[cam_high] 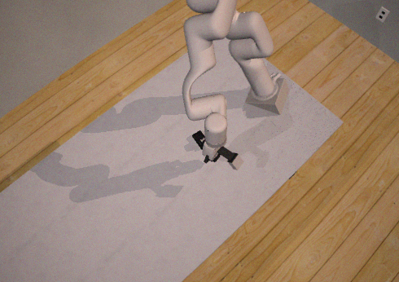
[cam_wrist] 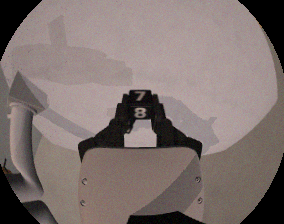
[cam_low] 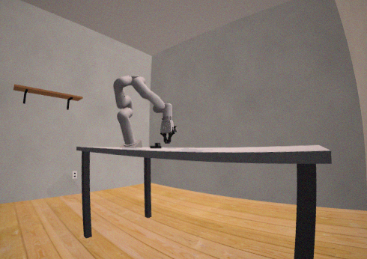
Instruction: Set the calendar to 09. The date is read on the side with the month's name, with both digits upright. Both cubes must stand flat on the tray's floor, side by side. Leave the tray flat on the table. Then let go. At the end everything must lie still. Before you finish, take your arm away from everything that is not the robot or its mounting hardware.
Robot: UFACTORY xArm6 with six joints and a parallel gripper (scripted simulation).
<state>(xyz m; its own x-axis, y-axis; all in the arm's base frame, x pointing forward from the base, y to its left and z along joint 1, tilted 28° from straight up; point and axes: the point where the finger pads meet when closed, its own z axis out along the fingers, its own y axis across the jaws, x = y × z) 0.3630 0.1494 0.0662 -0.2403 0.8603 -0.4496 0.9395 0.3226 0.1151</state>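
The black cube is 10 mm behind my hand, 90 mm to the right of it and 40 mm below it. From my hand the other things lie so: black date cube 10 mm below.
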